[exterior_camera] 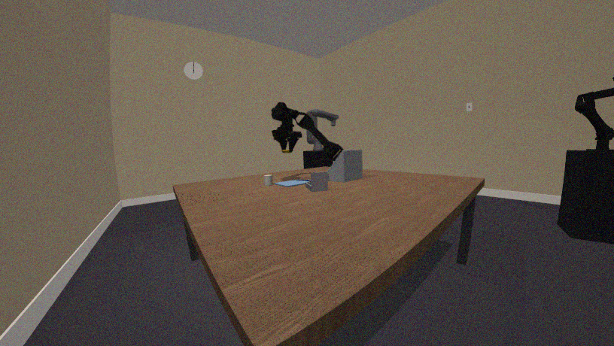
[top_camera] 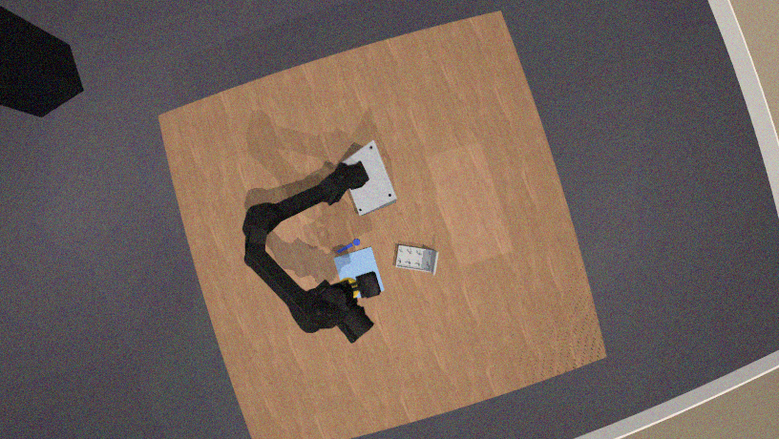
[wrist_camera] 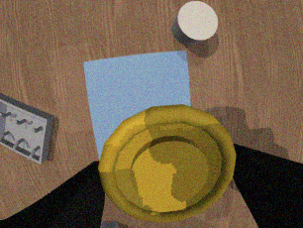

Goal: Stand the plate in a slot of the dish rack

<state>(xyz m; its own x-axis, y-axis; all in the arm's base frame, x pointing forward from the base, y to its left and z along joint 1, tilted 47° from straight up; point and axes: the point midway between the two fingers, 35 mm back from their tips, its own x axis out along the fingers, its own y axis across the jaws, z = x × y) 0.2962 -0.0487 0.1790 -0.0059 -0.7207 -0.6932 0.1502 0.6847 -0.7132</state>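
Now: gripper tip 210 mm to the right of the dish rack, 140 mm above it and 20 mm short of it. The rest, counted from my gripper tip: light blue mat (160 mm below, 20 mm to the left, 10 mm behind); white cup (140 mm below, 80 mm ahead, 70 mm to the right); plate (10 mm above).
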